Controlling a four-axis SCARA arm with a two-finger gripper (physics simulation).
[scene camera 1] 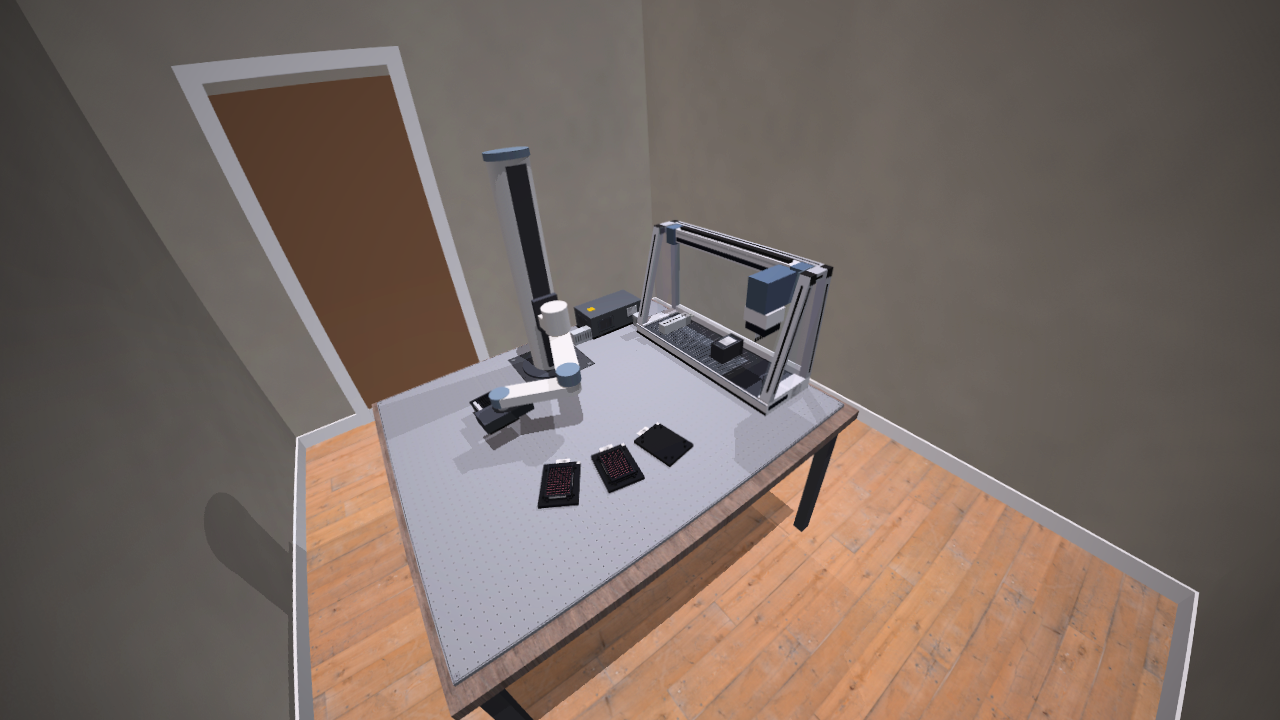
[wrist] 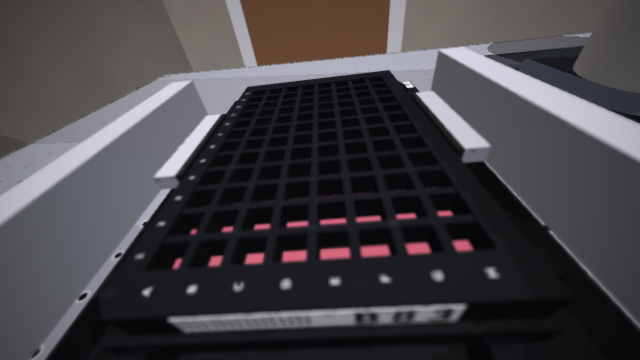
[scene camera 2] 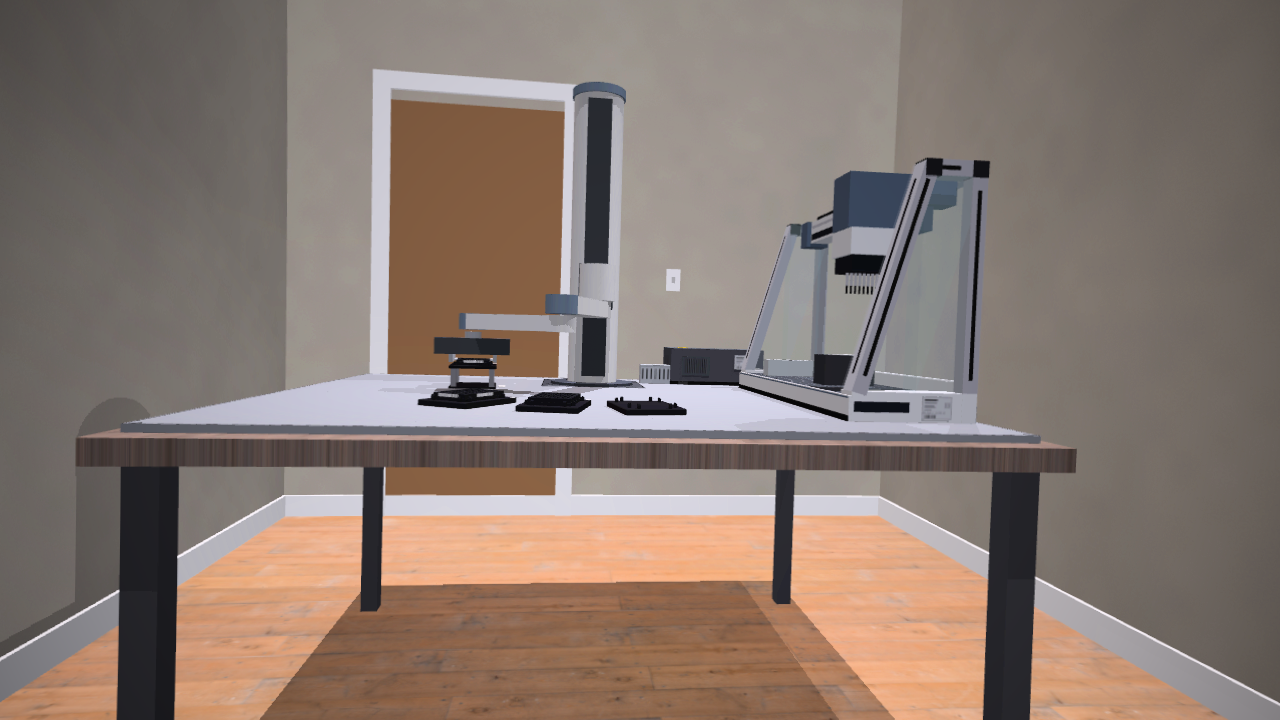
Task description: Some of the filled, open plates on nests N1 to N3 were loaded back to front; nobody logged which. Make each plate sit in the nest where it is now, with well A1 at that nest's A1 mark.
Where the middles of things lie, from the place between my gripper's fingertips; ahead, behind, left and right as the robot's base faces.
Right now the nest N1 point(scene camera 1: 574, 501) is 480 mm ahead of my hand, 70 mm below it and 50 mm to the left of it. Round my hand: dark box point(scene camera 2: 722, 361): 730 mm to the left, 300 mm behind, 20 mm below.
